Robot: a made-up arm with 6 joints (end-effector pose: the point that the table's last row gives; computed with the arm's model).
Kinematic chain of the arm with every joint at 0, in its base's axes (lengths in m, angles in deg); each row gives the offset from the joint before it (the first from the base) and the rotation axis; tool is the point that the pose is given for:
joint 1: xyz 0 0 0.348 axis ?
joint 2: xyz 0 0 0 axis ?
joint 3: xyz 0 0 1.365 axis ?
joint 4: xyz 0 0 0 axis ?
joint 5: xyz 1.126 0 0 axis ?
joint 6: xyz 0 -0.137 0 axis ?
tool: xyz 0 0 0
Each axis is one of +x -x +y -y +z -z.
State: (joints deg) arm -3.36 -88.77 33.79 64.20 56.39 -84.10
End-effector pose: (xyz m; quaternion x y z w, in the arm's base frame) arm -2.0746 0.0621 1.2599 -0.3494 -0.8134 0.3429 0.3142
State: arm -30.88 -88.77 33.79 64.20 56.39 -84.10
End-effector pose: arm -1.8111 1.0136 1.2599 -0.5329 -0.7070 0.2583 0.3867
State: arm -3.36 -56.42 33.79 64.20 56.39 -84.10
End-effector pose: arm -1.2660 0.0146 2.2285 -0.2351 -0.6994 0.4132 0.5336
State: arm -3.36 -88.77 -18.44 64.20 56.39 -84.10
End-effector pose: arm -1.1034 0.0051 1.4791 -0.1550 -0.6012 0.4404 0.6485
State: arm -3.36 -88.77 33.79 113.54 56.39 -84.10
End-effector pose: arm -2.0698 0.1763 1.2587 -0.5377 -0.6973 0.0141 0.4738
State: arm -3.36 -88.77 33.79 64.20 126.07 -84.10
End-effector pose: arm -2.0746 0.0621 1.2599 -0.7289 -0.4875 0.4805 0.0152
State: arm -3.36 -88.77 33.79 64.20 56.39 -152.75
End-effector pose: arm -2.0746 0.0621 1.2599 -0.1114 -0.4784 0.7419 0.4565
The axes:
joint 1: +z
joint 2: +y
joint 3: -y
joint 4: -x
joint 5: -y
joint 6: -x

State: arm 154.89 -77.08 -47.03 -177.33 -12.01 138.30
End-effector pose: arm 0.2612 -0.2735 1.2115 0.3960 0.2300 0.8862 0.0700
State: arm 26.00 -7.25 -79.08 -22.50 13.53 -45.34
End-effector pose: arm 0.1715 -0.0572 0.6159 0.3629 0.4839 -0.1330 0.7851
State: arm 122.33 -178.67 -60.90 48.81 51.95 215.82
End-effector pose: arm 0.4225 -0.4989 -0.0684 -0.4175 0.2630 -0.6941 0.5243
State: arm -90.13 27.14 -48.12 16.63 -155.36 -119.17
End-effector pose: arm -0.1334 -0.9468 0.4837 0.0335 -0.5611 0.4941 0.6633
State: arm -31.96 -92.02 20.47 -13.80 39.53 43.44
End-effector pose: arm -1.5676 0.8212 1.3528 -0.2528 -0.8860 -0.3501 0.1688
